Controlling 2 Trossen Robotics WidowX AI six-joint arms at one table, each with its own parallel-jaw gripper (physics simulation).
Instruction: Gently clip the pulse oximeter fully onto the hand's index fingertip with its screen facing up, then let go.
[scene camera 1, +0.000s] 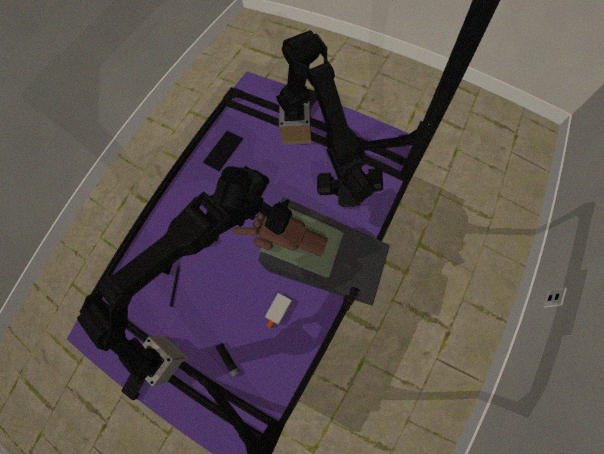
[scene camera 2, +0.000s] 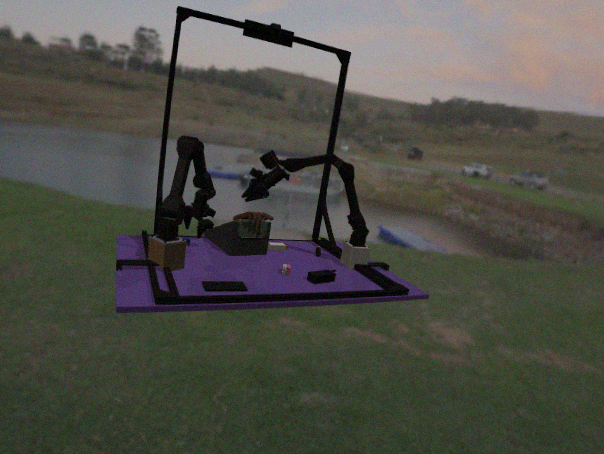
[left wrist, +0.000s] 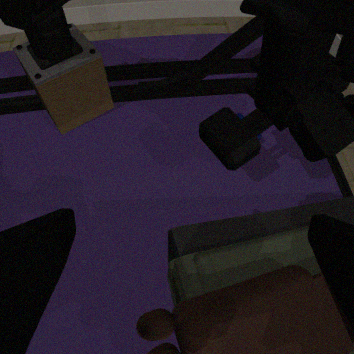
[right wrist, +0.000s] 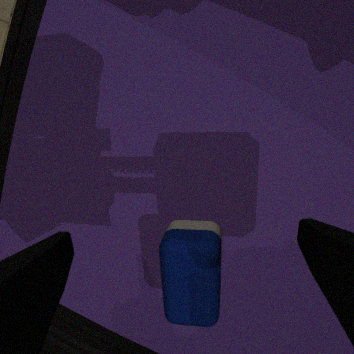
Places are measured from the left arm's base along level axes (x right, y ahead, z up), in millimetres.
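Where they show: left gripper, between the fingertips: (scene camera 1: 273, 191) (scene camera 2: 243, 199) (left wrist: 194, 223); right gripper, between the fingertips: (scene camera 2: 192, 233) (left wrist: 266, 138) (right wrist: 186, 236); left arm's base, origin of its link: (scene camera 1: 150, 361) (scene camera 2: 357, 244); right arm's base, origin of its link: (scene camera 1: 294, 112) (scene camera 2: 167, 238) (left wrist: 54, 49).
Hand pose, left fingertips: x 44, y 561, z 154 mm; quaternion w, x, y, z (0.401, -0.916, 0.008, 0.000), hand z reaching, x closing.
Things, the pixels of their top centre, and the offset from my left fingertips.
- small blue block with a pale underside, centre of its top: (right wrist: 188, 292) (left wrist: 243, 125) (scene camera 2: 183, 238) dx +104, dy +230, dz -226 mm
- white box with an orange end, centre of its top: (scene camera 1: 276, 311) (scene camera 2: 278, 244) dx +143, dy -232, dz -231 mm
- dark cylinder, centre of its top: (scene camera 1: 226, 360) dx +111, dy -434, dz -232 mm
- thin black stick, centre of its top: (scene camera 1: 174, 284) dx -172, dy -365, dz -250 mm
- flat black slab, centre of its top: (scene camera 2: 224, 285) (scene camera 1: 222, 149) dx -356, dy +96, dz -251 mm
- black box, centre of its top: (scene camera 2: 322, 272) dx -255, dy -312, dz -224 mm
A small blue block with a pale underside (scene camera 2: 186, 241) (left wrist: 240, 116) (right wrist: 191, 277), apparently the pulse oximeter, lies on the purple table; no screen shows. My right gripper (scene camera 1: 351, 183) (scene camera 2: 195, 225) (right wrist: 186, 236) is open above it, and in the right wrist view the block is between the fingertips, low in the picture. In scene camera 1 it is hidden under that gripper. The brown hand (scene camera 1: 282, 235) (scene camera 2: 254, 217) (left wrist: 260, 310) rests on a sloped stand, one finger (scene camera 1: 244, 231) extended past its edge. My left gripper (scene camera 1: 252, 200) (scene camera 2: 246, 197) (left wrist: 194, 223) is open and empty, high above the hand.
The dark grey stand (scene camera 1: 362, 260) (scene camera 2: 235, 245) has a green pad. A white box with an orange end (scene camera 1: 278, 308), a dark cylinder (scene camera 1: 227, 359), a thin black stick (scene camera 1: 175, 286), a flat black slab (scene camera 1: 223, 150) (scene camera 2: 225, 286) and a black box (scene camera 2: 321, 276) lie around.
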